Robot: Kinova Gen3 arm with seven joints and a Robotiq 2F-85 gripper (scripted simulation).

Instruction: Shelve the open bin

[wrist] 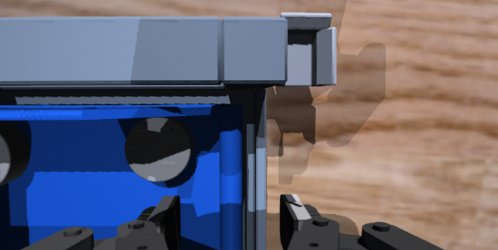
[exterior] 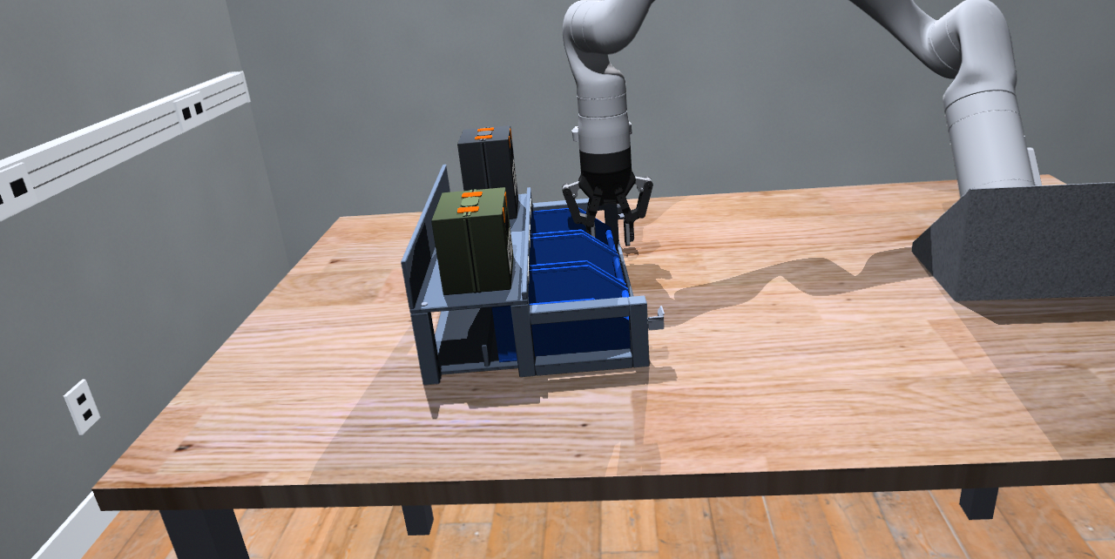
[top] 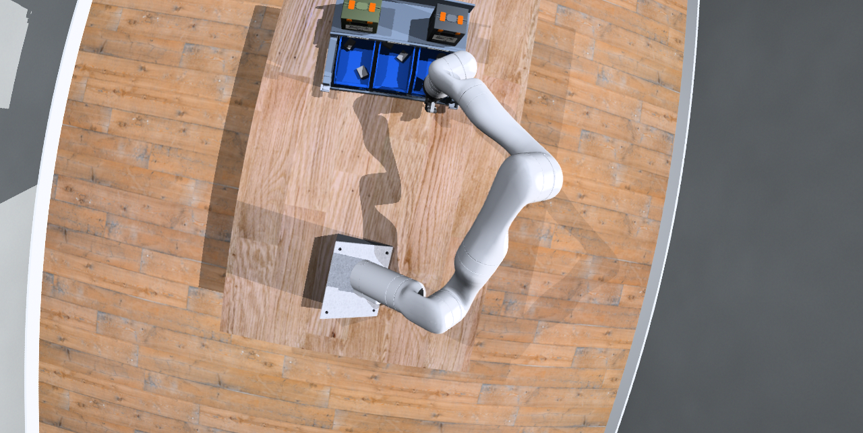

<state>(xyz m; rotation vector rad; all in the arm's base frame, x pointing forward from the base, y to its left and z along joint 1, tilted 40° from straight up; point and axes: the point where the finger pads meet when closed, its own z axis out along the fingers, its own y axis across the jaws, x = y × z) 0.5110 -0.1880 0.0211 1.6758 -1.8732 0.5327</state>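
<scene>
The round grey part is 12 cm ahead of my hand, 3 cm to the right of it and 3 cm below it. From my hand the other things lie so: green box (21 cm to the left, 19 cm ahead, 10 cm above); then dark box (17 cm ahead, 11 cm above, 2 cm to the right); then shelf (11 cm to the left, 11 cm ahead, 2 cm above).
</scene>
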